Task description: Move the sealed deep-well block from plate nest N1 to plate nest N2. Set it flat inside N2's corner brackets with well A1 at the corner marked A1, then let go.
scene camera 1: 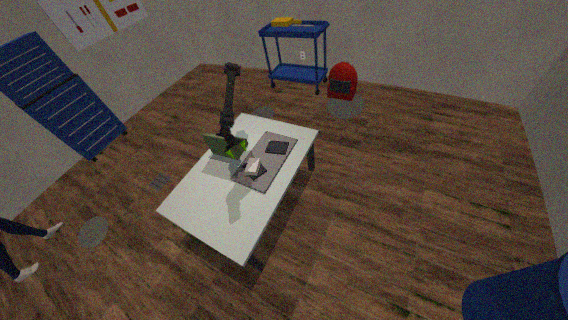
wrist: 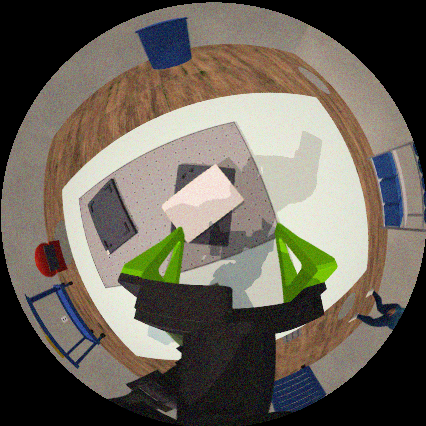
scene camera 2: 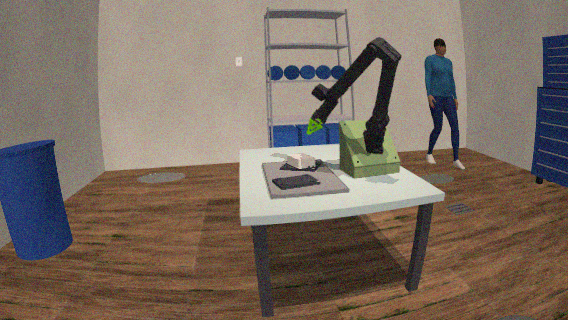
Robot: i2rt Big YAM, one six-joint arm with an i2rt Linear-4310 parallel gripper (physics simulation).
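Where they show: gripper, fingertip midpoint: (scene camera 1: 240, 155) (wrist: 229, 229) (scene camera 2: 308, 131); arm's base, origin of the base link: (scene camera 2: 372, 142).
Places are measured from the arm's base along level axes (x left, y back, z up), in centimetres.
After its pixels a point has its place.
Observation:
The pale sealed block (scene camera 1: 253, 167) @[x -12.8, y -35.1, z -7.0 cm] (scene camera 2: 301, 161) @[x -4.2, y -33.5, z -7.8 cm] (wrist: 202, 200) @[x -11.5, y -33.0, z -7.0 cm] sits on one dark plate nest (scene camera 2: 287, 168) @[x -7.4, y -39.6, z -11.5 cm] (wrist: 187, 171) @[x -10.2, y -40.4, z -11.1 cm], turned well askew to it and overhanging its edges. Whether it lies level is unclear. The other dark nest (scene camera 1: 277, 147) @[x 13.0, y -39.2, z -11.1 cm] (scene camera 2: 296, 181) @[x 15.4, y -38.3, z -11.1 cm] (wrist: 112, 217) @[x 11.4, y -37.4, z -11.1 cm] holds no block, and its corner brackets show in the wrist view. The nest labels and the A1 marks are too small to read. My gripper (scene camera 1: 237, 150) @[x -13.5, y -28.2, z 4.2 cm] (scene camera 2: 314, 126) @[x -13.5, y -28.2, z 4.2 cm] (wrist: 229, 229) @[x -13.5, y -28.2, z 4.2 cm] is open and empty, raised above and to the arm-base side of the block, with its green fingers wide apart.
Both nests are on a grey perforated board (scene camera 1: 274, 165) @[x -2.3, y -45.3, z -12.3 cm] (scene camera 2: 332, 187) @[x 23.1, y -25.3, z -12.3 cm] (wrist: 150, 175) @[x -1.6, y -43.3, z -12.3 cm] on the white table (scene camera 1: 200, 200) @[x -49.1, y -10.8, z -13.6 cm] (scene camera 2: 400, 192) @[x 34.0, y 0.7, z -13.6 cm] (wrist: 330, 220) @[x -44.1, y -17.6, z -13.6 cm]. A green sloped housing (scene camera 1: 216, 145) @[x -10.2, y 0.1, z -0.3 cm] (scene camera 2: 372, 150) @[x 5.0, y -2.0, z -2.6 cm] stands beside the board at the arm's base. A person (scene camera 2: 441, 85) stands behind the table.

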